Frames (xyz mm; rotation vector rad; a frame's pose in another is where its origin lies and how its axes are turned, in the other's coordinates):
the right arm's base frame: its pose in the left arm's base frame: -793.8 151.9 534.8 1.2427 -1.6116 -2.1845
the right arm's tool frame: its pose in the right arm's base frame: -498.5 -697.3 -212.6 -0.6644 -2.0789 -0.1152
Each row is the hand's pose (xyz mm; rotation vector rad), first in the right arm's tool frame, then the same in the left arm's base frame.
Working: the right arm's tool frame: its pose in the left arm's base frame: -94.3 563.0 186.0 1.0955 0.2526 2.1724

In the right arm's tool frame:
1: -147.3 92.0 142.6 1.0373 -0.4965 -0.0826
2: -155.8 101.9 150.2 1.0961 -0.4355 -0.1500
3: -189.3 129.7 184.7 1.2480 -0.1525 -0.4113
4: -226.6 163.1 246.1 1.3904 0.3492 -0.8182
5: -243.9 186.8 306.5 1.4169 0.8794 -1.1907
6: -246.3 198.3 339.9 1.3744 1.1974 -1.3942
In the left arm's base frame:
1: 31.4 380.4 222.8 2.0642 1.2383 1.5657
2: 35.9 366.5 226.6 1.9869 1.3589 1.5312
3: 62.7 319.6 239.4 1.6018 1.7321 1.4260
4: 109.1 262.6 269.1 0.8978 2.1375 1.2127
5: 151.2 226.1 306.6 0.1738 2.3217 0.9564
6: 172.3 211.8 331.1 -0.2408 2.3348 0.7901

